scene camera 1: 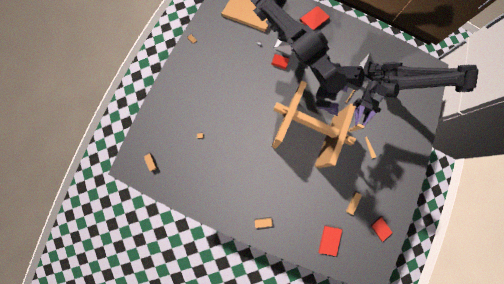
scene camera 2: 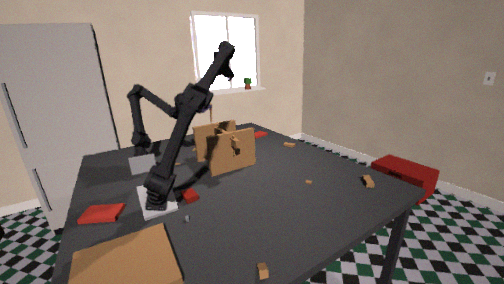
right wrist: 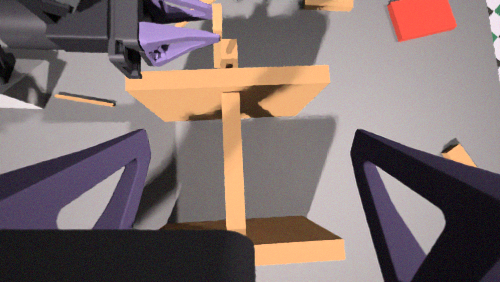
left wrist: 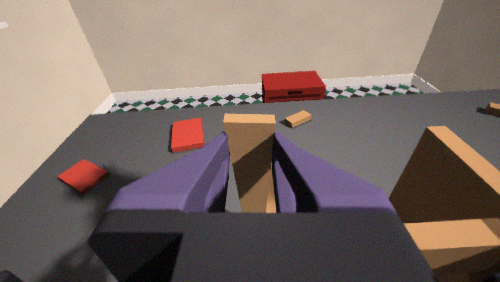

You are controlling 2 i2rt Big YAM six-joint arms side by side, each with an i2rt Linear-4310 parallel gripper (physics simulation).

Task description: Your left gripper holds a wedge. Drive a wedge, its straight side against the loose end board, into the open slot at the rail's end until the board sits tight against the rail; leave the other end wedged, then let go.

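Places are measured from the left arm's base along level axes (x left, y back, z up), in centimetres.
Pixels of known places: left gripper, fingertip midpoint: [scene camera 1: 359, 127] [scene camera 2: 211, 105] [right wrist: 219, 25] [left wrist: 250, 140]; right gripper, fingertip midpoint: [scene camera 1: 340, 102] [scene camera 2: 219, 83] [right wrist: 250, 141]; left arm's base, link origin: [scene camera 1: 369, 71]; right arm's base, link origin: [scene camera 2: 157, 197].
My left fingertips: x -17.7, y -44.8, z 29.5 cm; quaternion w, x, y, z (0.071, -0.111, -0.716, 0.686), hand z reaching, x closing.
Ahead of a thing's pixels: the offset from my left fingertips to its top centre. "spot": to the spot under its first point.
My left gripper [scene camera 1: 362, 124] [left wrist: 250, 140] [right wrist: 219, 25] is shut on a tan wedge {dx +0.6, dy +0.4, dz +1.8 cm} [scene camera 2: 211, 115] [left wrist: 251, 147] [right wrist: 217, 11], held roughly upright above the rail's end. The loose end board {dx -1.6, dy -0.5, dz -12.0 cm} [scene camera 1: 344, 125] [scene camera 2: 200, 144] [right wrist: 175, 79] stands upright; the rail {dx -14.2, dy +2.5, dz -14.1 cm} [scene camera 1: 316, 124] [right wrist: 233, 165] passes through it. The rail's protruding end {spot: dx +4.4, dy -2.6, dz -15.1 cm} [scene camera 1: 352, 141] [right wrist: 230, 44] shows a dark slot {spot: dx +1.6, dy -1.3, dz -15.7 cm} [right wrist: 229, 65] close to the board. In the right wrist view the wedge appears left of this slot; its lower tip is not clearly in it. The other board {dx -26.3, dy +5.3, dz -12.0 cm} [scene camera 2: 220, 162] [right wrist: 300, 251] has a wedge {spot: dx -32.3, dy +8.2, dz -16.2 cm} [scene camera 2: 234, 142] at its rail end. My right gripper [right wrist: 250, 141] is open above the rail.
A slim tan piece {dx +24.7, dy +1.5, dz -35.0 cm} [scene camera 1: 370, 147] lies beside the loose board, and a thin stick {dx +9.7, dy +30.2, dz -35.1 cm} [scene camera 1: 350, 96] [right wrist: 85, 100] lies near the left arm's base. Several tan blocks and red blocks {dx +9.2, dy -52.7, dz -34.2 cm} [scene camera 1: 330, 241] [left wrist: 187, 134] lie around. A large tan board {dx -57.9, dy +79.4, dz -33.2 cm} [scene camera 1: 245, 15] [scene camera 2: 125, 257] lies near the table edge.
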